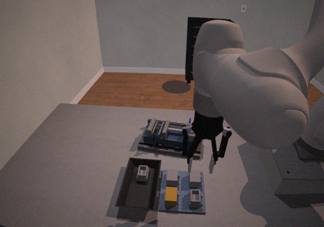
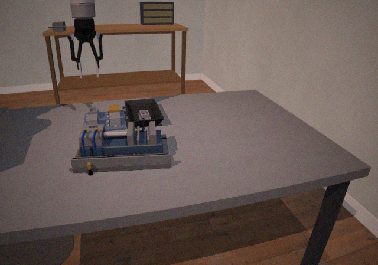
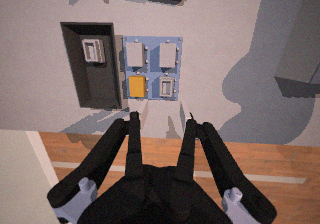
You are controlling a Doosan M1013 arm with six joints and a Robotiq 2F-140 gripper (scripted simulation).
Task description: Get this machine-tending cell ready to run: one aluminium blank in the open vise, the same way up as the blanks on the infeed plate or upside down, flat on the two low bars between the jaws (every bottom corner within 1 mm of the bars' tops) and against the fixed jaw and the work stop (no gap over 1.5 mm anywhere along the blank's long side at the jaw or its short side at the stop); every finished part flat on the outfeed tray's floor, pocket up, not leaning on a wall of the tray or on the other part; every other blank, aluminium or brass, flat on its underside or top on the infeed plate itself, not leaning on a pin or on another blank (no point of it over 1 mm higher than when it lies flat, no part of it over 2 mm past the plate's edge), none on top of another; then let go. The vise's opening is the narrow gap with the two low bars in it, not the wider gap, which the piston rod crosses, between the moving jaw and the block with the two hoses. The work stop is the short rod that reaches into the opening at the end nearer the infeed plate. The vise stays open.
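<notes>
Now: hand 210 mm above the infeed plate, 40 mm to the left of it and 40 mm short of it. Round my hand: blue vise (320 mm to the right, 180 mm below, 110 mm ahead); brass blank (190 mm below, 90 mm ahead, 10 mm to the left); aluminium blank (190 mm below, 90 mm to the right, 90 mm ahead).
</notes>
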